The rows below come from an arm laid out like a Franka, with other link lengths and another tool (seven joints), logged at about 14 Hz.
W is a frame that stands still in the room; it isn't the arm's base.
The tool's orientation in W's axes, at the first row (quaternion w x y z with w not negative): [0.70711, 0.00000, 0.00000, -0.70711]
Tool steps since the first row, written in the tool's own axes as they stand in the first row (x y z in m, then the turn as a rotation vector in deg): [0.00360, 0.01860, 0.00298, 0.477, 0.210, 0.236]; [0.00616, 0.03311, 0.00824, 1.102, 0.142, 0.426]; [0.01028, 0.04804, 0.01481, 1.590, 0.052, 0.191]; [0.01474, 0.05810, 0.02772, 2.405, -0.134, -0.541]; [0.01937, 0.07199, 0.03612, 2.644, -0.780, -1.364]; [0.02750, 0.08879, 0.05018, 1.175, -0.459, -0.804]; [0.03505, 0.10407, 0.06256, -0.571, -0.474, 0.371]
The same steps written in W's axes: [0.01860, -0.00360, 0.00298, 0.210, -0.477, 0.236]; [0.03311, -0.00616, 0.00824, 0.142, -1.102, 0.426]; [0.04804, -0.01028, 0.01481, 0.052, -1.590, 0.191]; [0.05810, -0.01474, 0.02772, -0.134, -2.405, -0.541]; [0.07199, -0.01937, 0.03612, -0.780, -2.644, -1.364]; [0.08879, -0.02750, 0.05018, -0.459, -1.175, -0.804]; [0.10407, -0.03505, 0.06256, -0.474, 0.571, 0.371]
